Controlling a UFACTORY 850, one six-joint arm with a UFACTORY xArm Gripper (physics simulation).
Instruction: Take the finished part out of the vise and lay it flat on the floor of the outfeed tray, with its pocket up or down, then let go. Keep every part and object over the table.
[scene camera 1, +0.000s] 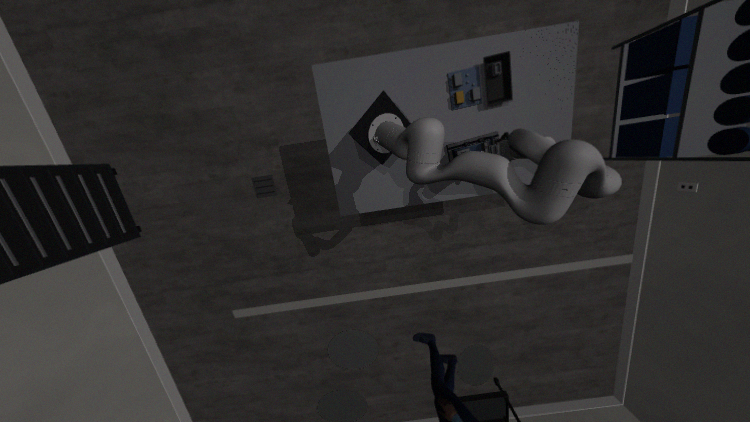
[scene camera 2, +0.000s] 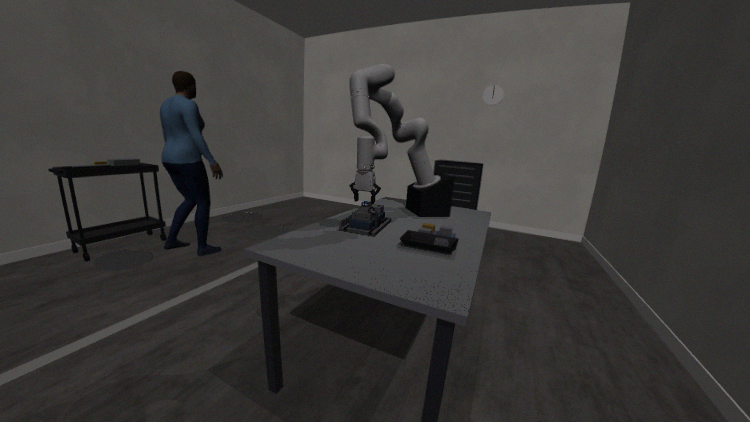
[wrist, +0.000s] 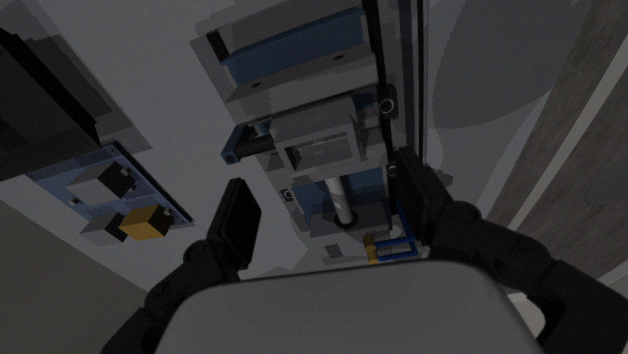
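Observation:
The finished part (wrist: 316, 123), a grey block with a rectangular pocket facing up, sits between the jaws of the vise (wrist: 305, 80) (scene camera 2: 361, 224). In the wrist view a dark rod with a blue end (wrist: 252, 147) reaches to the part's left side. My gripper (wrist: 321, 181) (scene camera 2: 364, 199) is open and empty, pointing down above the vise's screw end. The part lies below and beyond the fingertips, clear of both. The outfeed tray (scene camera 1: 509, 78) (scene camera 2: 419, 241) (wrist: 50, 90) is black and open-topped; a small grey hollow block (scene camera 1: 494, 68) lies in it. The arm hides much of the vise in scene camera 1.
A blue plate (scene camera 1: 471, 74) (wrist: 145, 187) with grey blocks and a yellow block (scene camera 1: 459, 97) (scene camera 2: 428, 226) (wrist: 145, 223) stands beside the tray. A blue handle (wrist: 397, 243) sticks out at the vise's screw end. A person (scene camera 2: 180, 131) stands by a cart (scene camera 2: 110, 170) away from the table.

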